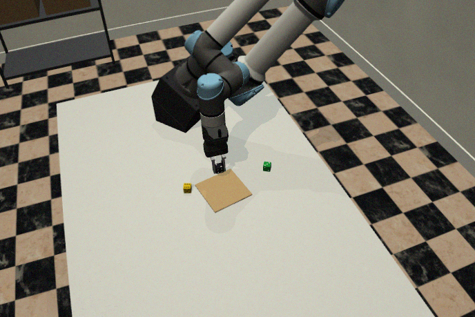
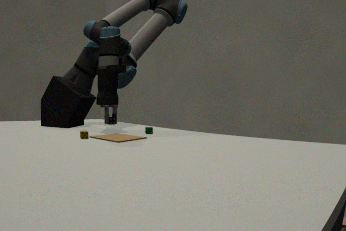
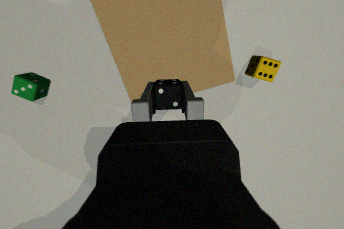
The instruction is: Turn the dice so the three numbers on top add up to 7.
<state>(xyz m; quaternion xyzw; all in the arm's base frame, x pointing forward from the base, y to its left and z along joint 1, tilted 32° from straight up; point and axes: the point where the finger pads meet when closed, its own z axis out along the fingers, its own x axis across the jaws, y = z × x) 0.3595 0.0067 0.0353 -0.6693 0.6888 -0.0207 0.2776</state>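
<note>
My gripper is now 60 mm above the tan mat and 50 mm short of it. Round my hand: yellow die: 110 mm to the right, 50 mm below, 20 mm ahead; then black die: 10 mm below; then green die: 170 mm to the left, 50 mm below, 10 mm behind.
</note>
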